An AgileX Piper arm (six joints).
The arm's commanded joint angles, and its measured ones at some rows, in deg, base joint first. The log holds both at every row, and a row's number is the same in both.
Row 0, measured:
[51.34 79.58 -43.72 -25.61 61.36 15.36]
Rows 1 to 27, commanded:
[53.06 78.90 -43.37 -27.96 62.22 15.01]
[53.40 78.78 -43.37 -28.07 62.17 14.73]
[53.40 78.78 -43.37 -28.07 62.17 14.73]
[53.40 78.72 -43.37 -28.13 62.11 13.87]
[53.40 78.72 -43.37 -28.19 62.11 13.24]
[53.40 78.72 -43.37 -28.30 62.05 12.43]
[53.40 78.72 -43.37 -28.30 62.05 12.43]
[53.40 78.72 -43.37 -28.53 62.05 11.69]
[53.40 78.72 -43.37 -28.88 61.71 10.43]
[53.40 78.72 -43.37 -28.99 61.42 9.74]
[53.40 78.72 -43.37 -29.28 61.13 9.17]
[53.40 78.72 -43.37 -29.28 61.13 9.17]
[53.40 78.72 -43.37 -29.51 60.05 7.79]
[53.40 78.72 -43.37 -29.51 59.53 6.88]
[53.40 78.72 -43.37 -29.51 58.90 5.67]
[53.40 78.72 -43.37 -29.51 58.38 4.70]
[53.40 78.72 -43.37 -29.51 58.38 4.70]
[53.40 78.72 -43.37 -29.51 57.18 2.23]
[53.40 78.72 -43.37 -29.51 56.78 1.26]
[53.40 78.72 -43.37 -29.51 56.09 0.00]
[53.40 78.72 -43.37 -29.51 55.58 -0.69]
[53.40 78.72 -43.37 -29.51 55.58 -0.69]
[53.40 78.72 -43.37 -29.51 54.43 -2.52]
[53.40 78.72 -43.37 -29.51 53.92 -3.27]
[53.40 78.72 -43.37 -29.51 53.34 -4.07]
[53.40 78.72 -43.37 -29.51 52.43 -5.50]
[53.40 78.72 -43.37 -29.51 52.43 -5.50]
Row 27, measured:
[53.17 79.41 -43.49 -27.79 53.63 -2.75]
